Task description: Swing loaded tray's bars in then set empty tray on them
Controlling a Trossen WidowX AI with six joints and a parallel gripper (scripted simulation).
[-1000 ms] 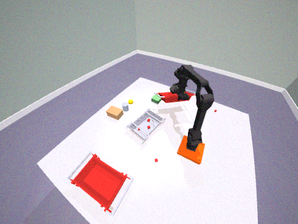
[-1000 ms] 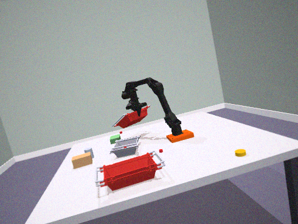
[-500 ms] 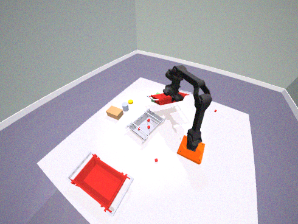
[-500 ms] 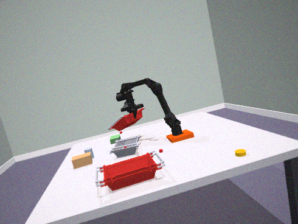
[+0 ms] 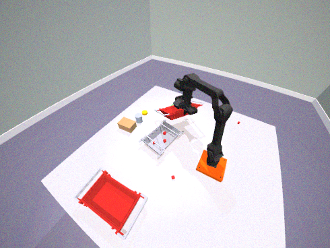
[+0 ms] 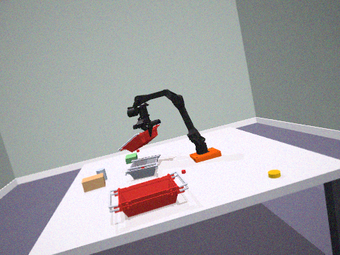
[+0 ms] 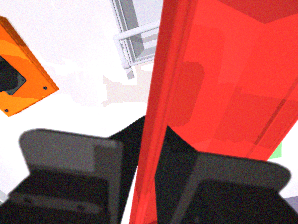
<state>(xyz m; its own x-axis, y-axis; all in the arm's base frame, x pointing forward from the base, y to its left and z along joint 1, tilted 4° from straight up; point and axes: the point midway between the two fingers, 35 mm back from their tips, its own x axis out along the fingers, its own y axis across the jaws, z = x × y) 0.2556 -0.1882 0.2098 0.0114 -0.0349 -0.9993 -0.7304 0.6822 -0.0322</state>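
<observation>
My gripper tip is now 50 mm to the left of the red tray and 50 mm short of it. The rest, counted from my gripper tip: grey cylinder: 360 mm ahead, 140 mm below, 30 mm to the left; then green block: 220 mm to the right, 160 mm below, 130 mm ahead; then small red cube: 370 mm to the left, 170 mm below, 60 mm behind.
</observation>
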